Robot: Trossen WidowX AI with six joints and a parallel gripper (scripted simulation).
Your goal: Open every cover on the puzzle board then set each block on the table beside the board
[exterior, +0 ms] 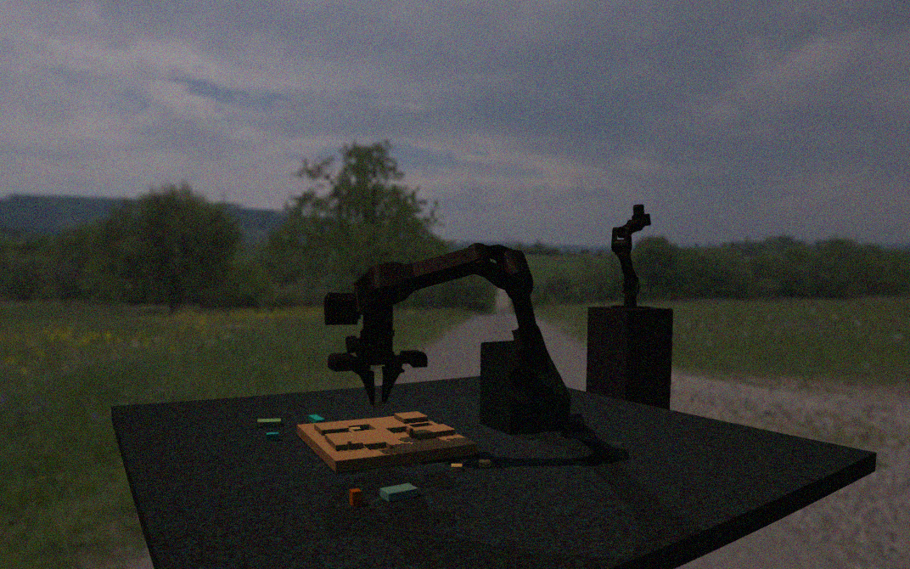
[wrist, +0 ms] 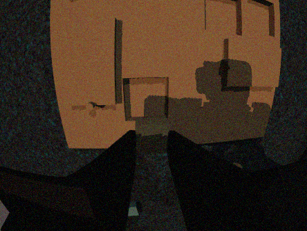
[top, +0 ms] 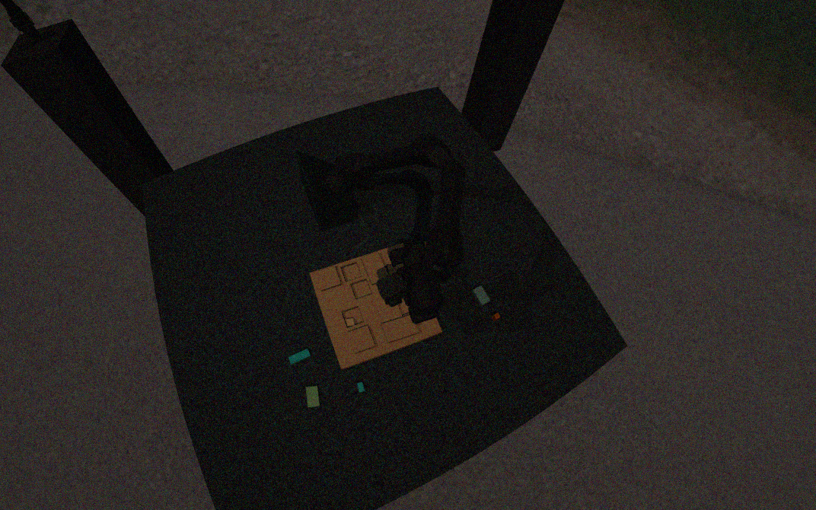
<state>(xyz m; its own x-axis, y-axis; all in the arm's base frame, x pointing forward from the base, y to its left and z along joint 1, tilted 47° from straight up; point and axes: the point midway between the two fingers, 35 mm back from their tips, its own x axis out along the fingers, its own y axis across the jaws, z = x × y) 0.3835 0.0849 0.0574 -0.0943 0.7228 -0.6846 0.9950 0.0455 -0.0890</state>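
My gripper tip is now 4 cm past the tan puzzle board, 10 cm to the left of it and 9 cm above it. The rest, counted from my gripper tip: pale teal block (4 cm ahead, 22 cm to the left, 10 cm below); then small orange block (12 cm ahead, 24 cm to the left, 9 cm below); then small teal block (17 cm ahead, 20 cm to the right, 10 cm below).
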